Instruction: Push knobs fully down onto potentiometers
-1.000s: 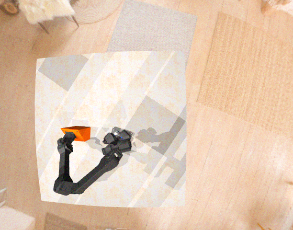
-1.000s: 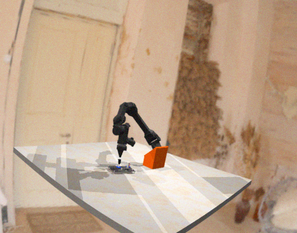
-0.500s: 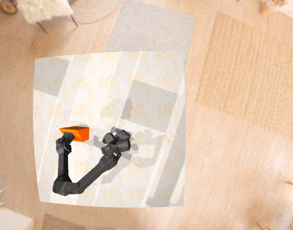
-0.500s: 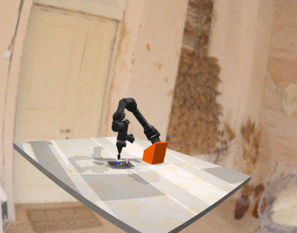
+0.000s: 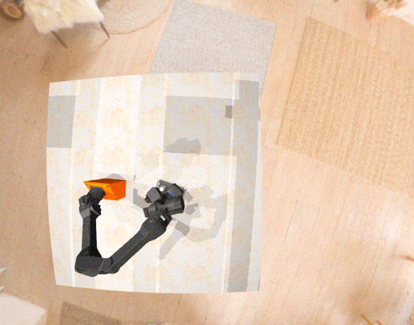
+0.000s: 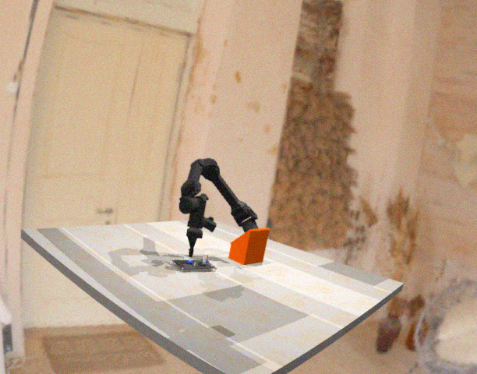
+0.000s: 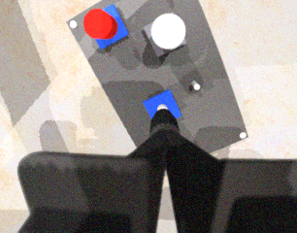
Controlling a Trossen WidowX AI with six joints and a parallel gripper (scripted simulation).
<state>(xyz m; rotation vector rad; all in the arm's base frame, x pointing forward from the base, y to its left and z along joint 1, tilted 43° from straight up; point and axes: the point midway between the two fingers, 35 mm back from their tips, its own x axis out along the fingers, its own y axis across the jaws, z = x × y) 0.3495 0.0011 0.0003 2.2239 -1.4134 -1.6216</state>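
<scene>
Right now the black knob is 2 cm below my gripper tip. Also, from my gripper tip: white knob 4 cm to the left, 4 cm behind, 3 cm below; blue potentiometer 3 cm below.
</scene>
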